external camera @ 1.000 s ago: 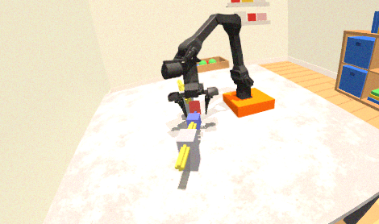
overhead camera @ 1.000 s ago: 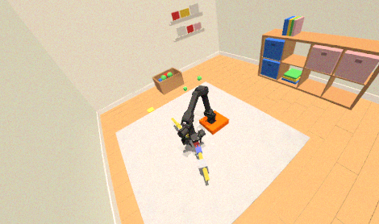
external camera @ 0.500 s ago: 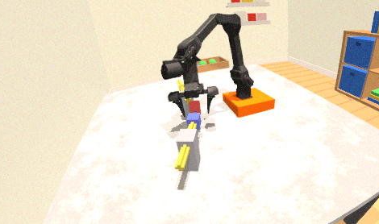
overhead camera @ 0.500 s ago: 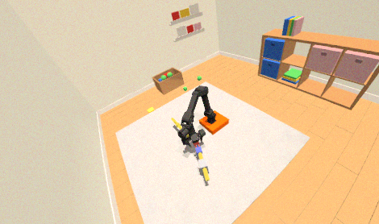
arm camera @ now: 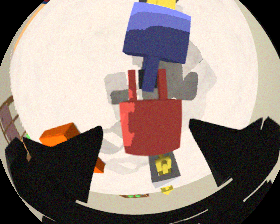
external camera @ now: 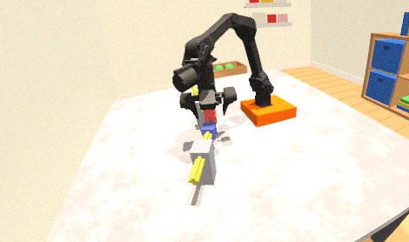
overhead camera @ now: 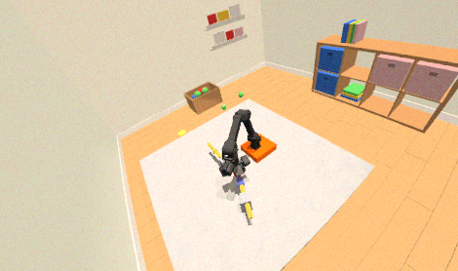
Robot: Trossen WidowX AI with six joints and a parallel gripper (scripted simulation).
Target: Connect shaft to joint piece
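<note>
The red joint piece is 1 cm to the left of my gripper tip and 1 cm above it.
</note>
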